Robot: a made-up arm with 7 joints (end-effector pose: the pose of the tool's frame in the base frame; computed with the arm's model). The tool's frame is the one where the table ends.
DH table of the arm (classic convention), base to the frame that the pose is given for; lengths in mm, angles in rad. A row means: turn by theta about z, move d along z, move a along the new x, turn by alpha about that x. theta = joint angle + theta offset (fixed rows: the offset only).
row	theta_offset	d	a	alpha
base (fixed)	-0.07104	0	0	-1.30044
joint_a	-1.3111	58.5	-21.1	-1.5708
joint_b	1.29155	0.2	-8	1.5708
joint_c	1.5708	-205.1	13	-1.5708
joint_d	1.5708	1	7.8	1.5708
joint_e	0	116.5	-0.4	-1.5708
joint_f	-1.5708	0	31	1.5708
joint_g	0	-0.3	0	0
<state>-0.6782 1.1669 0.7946 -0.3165 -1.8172 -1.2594 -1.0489</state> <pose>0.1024 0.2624 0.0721 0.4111 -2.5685 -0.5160</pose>
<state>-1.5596 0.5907 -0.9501 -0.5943 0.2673 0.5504 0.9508</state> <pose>0.2068 -0.0224 0.0332 0.4373 -1.5739 0.1085</pose>
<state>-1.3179 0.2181 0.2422 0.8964 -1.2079 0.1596 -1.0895</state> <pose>0.3556 0.0623 -0.0665 -1.0612 -0.6409 -1.1547</pose>
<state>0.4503 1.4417 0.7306 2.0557 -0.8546 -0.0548 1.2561</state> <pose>-0.1280 0.3771 -0.0095 -0.8509 -0.4732 -2.6696</pose>
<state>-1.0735 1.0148 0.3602 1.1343 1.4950 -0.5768 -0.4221</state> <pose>0.2584 0.3031 -0.0443 1.7651 0.6105 -0.2364</pose>
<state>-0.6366 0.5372 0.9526 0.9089 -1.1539 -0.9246 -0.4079</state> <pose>0.1644 0.2862 -0.1883 -0.4495 -1.0917 1.0731</pose>
